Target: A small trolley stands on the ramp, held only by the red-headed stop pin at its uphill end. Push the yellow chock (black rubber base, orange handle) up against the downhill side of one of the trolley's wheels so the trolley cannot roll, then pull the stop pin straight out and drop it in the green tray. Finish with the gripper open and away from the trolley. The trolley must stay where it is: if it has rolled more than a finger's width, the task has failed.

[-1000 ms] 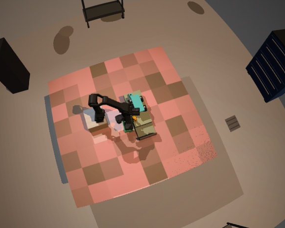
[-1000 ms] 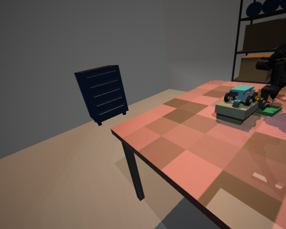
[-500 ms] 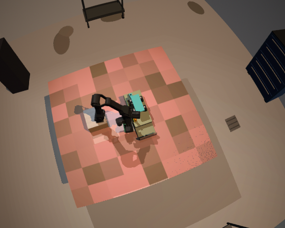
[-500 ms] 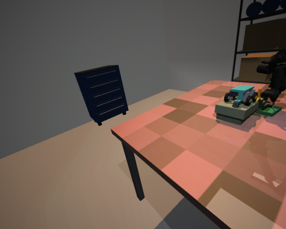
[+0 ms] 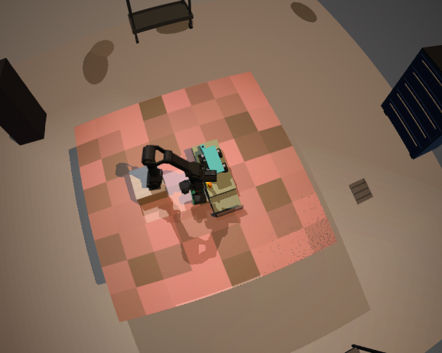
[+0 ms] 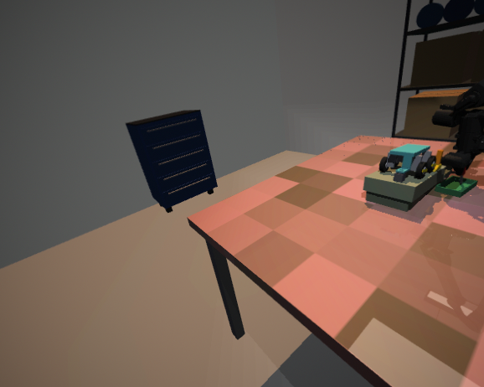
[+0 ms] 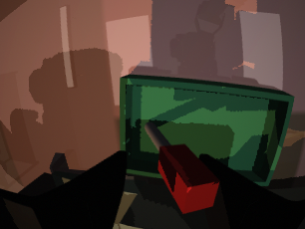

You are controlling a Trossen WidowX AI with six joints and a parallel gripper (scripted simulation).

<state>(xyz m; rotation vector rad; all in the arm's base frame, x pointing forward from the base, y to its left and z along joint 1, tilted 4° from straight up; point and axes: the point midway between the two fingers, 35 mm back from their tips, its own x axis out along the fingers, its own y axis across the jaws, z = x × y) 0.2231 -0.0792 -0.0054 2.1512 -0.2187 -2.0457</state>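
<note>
Now: the red-headed stop pin 1 cm below my gripper tip. Round my gripper tip: teal trolley 11 cm ahead, 14 cm to the left, 6 cm above; then green tray 2 cm to the left, 6 cm below; then olive ramp 11 cm ahead, 14 cm to the left.
</note>
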